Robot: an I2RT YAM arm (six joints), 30 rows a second.
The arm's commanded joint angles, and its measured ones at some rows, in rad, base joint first. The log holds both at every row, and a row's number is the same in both.
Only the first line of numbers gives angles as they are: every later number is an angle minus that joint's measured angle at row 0.
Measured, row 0: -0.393, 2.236, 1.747, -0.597, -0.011, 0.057
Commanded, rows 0 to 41: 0.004, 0.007, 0.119, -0.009, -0.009, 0.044; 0.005, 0.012, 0.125, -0.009, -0.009, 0.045; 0.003, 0.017, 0.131, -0.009, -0.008, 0.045; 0.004, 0.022, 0.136, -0.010, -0.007, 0.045; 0.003, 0.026, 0.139, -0.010, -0.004, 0.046; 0.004, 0.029, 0.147, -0.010, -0.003, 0.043; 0.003, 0.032, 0.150, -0.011, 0.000, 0.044; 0.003, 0.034, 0.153, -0.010, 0.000, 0.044; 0.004, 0.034, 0.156, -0.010, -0.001, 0.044; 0.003, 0.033, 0.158, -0.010, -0.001, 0.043; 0.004, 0.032, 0.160, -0.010, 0.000, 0.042; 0.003, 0.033, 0.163, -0.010, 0.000, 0.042; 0.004, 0.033, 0.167, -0.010, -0.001, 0.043; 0.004, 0.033, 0.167, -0.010, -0.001, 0.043; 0.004, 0.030, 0.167, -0.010, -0.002, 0.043; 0.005, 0.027, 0.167, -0.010, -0.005, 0.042; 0.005, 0.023, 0.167, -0.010, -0.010, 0.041; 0.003, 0.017, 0.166, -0.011, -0.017, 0.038; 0.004, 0.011, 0.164, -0.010, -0.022, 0.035; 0.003, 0.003, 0.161, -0.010, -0.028, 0.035; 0.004, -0.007, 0.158, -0.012, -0.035, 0.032; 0.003, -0.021, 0.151, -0.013, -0.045, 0.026; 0.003, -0.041, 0.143, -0.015, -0.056, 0.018; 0.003, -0.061, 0.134, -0.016, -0.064, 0.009; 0.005, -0.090, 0.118, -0.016, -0.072, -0.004; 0.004, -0.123, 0.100, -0.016, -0.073, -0.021; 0.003, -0.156, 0.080, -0.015, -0.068, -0.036; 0.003, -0.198, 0.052, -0.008, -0.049, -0.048; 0.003, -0.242, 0.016, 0.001, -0.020, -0.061; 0.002, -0.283, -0.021, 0.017, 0.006, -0.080; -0.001, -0.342, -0.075, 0.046, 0.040, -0.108; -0.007, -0.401, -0.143, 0.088, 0.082, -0.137; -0.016, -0.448, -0.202, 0.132, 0.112, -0.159; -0.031, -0.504, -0.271, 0.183, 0.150, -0.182; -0.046, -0.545, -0.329, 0.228, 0.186, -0.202; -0.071, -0.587, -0.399, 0.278, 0.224, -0.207; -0.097, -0.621, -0.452, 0.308, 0.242, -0.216; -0.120, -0.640, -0.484, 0.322, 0.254, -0.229; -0.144, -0.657, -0.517, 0.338, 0.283, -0.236; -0.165, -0.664, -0.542, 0.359, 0.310, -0.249; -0.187, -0.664, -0.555, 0.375, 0.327, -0.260; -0.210, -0.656, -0.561, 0.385, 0.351, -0.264
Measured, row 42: -0.167, -0.687, -0.488, 0.298, 0.231, -0.209
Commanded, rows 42 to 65: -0.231, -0.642, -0.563, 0.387, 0.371, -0.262; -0.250, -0.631, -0.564, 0.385, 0.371, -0.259; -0.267, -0.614, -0.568, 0.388, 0.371, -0.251; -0.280, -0.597, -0.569, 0.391, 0.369, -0.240; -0.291, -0.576, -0.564, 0.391, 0.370, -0.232; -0.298, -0.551, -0.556, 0.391, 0.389, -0.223; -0.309, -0.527, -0.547, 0.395, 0.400, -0.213; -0.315, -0.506, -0.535, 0.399, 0.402, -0.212; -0.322, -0.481, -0.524, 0.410, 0.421, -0.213; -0.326, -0.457, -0.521, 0.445, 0.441, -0.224; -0.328, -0.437, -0.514, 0.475, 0.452, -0.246; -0.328, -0.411, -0.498, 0.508, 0.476, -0.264; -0.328, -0.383, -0.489, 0.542, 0.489, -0.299; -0.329, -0.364, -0.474, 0.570, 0.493, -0.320; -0.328, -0.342, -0.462, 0.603, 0.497, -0.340; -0.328, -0.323, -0.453, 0.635, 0.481, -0.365; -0.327, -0.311, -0.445, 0.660, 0.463, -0.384; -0.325, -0.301, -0.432, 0.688, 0.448, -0.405; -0.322, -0.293, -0.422, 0.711, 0.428, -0.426; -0.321, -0.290, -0.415, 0.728, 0.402, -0.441; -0.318, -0.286, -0.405, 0.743, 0.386, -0.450; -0.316, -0.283, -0.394, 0.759, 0.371, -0.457; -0.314, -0.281, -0.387, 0.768, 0.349, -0.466; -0.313, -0.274, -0.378, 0.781, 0.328, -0.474
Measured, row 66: -0.325, -0.261, -0.508, 0.642, 0.390, -0.416
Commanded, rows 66 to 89: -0.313, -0.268, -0.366, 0.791, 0.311, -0.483; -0.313, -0.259, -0.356, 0.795, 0.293, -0.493; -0.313, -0.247, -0.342, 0.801, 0.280, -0.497; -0.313, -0.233, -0.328, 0.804, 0.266, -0.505; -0.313, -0.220, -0.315, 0.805, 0.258, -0.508; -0.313, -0.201, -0.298, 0.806, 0.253, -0.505; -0.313, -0.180, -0.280, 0.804, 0.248, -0.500; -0.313, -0.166, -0.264, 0.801, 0.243, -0.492; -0.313, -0.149, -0.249, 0.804, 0.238, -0.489; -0.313, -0.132, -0.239, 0.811, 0.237, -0.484; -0.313, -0.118, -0.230, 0.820, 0.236, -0.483; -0.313, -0.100, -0.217, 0.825, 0.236, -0.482; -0.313, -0.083, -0.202, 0.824, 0.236, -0.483; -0.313, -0.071, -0.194, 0.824, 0.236, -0.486; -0.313, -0.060, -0.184, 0.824, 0.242, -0.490; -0.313, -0.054, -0.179, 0.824, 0.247, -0.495; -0.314, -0.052, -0.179, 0.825, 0.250, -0.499; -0.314, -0.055, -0.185, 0.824, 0.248, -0.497; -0.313, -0.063, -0.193, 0.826, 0.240, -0.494; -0.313, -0.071, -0.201, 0.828, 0.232, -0.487; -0.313, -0.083, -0.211, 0.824, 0.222, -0.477; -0.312, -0.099, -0.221, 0.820, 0.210, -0.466; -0.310, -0.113, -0.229, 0.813, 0.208, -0.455; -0.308, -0.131, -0.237, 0.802, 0.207, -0.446
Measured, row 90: -0.314, -0.043, -0.268, 0.774, 0.230, -0.481
